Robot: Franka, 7 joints.
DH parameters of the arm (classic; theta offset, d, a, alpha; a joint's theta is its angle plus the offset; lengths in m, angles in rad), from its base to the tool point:
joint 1: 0 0.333 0 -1.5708
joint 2: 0 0 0 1.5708
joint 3: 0 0.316 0.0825 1.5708
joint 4: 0 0 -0.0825 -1.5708
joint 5: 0 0.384 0 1.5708
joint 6: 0 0 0.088 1.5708
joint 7: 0 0.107 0 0
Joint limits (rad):
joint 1: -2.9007..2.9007
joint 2: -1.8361..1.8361
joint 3: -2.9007..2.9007
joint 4: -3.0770..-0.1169
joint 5: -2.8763..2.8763
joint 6: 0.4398..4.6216
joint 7: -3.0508..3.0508
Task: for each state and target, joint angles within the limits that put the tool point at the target. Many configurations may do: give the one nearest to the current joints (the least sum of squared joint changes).
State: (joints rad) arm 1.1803 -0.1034 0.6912 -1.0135 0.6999 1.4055 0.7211
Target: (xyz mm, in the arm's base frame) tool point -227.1 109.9 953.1
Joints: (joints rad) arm 1.3117 -0.5722 0.4116 -1.0318 0.5906 1.0139 0.7211
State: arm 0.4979 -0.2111 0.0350 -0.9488 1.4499 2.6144 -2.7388
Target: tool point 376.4 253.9 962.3
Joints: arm 0.5383 -0.1879 0.0853 -1.3071 1.4719 2.6212 -2.7388
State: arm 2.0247 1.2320 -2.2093 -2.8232 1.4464 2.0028 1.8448
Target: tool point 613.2 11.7 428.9
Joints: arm 1.3005 1.3153 -1.7379 -1.9677 1.5691 2.0847 1.8448
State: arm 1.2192 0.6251 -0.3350 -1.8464 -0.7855 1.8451 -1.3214
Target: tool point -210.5 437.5 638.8
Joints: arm 1.8153 -0.2569 0.2926 -1.8792 -0.6684 1.6648 -1.3214
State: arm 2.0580 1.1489 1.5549 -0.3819 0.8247 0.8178 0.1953
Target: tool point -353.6 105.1 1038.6
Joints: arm 2.2227 0.5626 1.7143 -0.3663 0.9522 1.5027 0.1953
